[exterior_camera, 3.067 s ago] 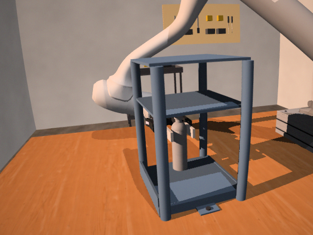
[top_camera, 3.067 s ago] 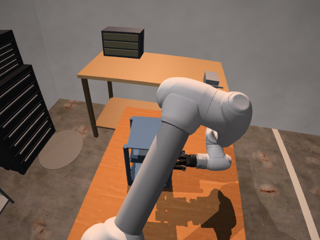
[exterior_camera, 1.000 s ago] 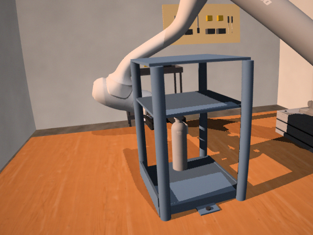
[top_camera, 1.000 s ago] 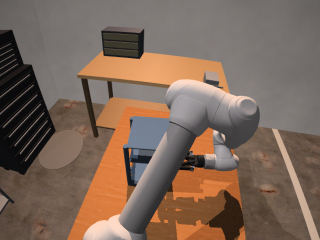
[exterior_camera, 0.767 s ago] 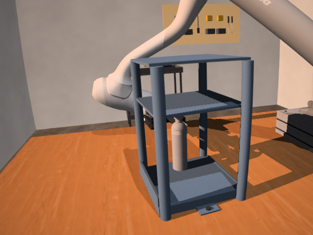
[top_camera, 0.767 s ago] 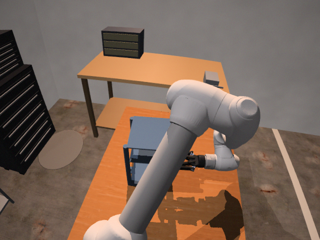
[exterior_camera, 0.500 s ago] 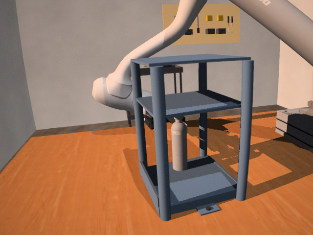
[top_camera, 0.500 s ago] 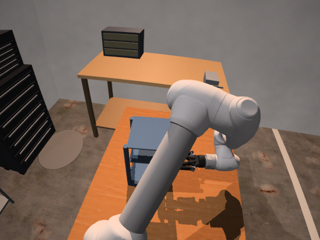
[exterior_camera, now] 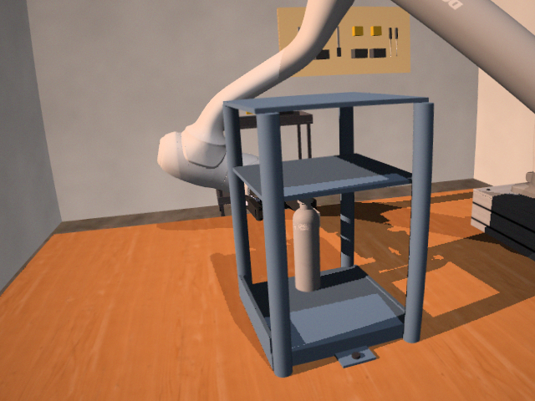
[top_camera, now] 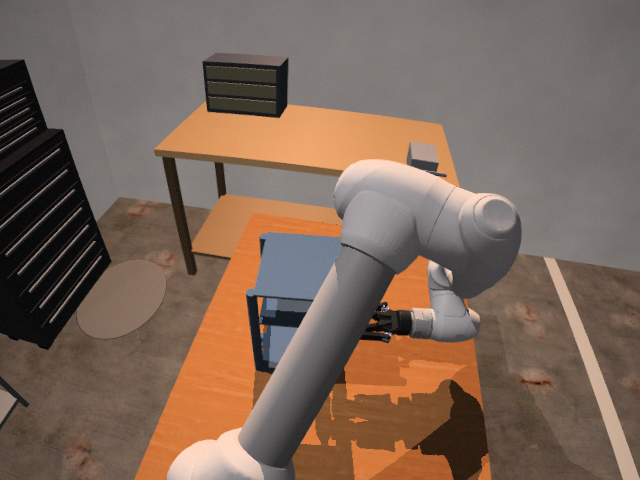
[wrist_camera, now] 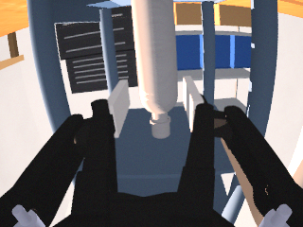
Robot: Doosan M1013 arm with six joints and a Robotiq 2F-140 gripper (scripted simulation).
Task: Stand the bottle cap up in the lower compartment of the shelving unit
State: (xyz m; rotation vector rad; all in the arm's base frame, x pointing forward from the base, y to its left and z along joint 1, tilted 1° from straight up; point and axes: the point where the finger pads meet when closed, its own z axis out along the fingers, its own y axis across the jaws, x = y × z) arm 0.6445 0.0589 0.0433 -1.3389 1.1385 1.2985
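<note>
The grey bottle is 50 mm to the left of my hand and 10 mm behind it. Round my hand: shelving unit (110 mm to the left, 40 mm above, 20 mm behind).
</note>
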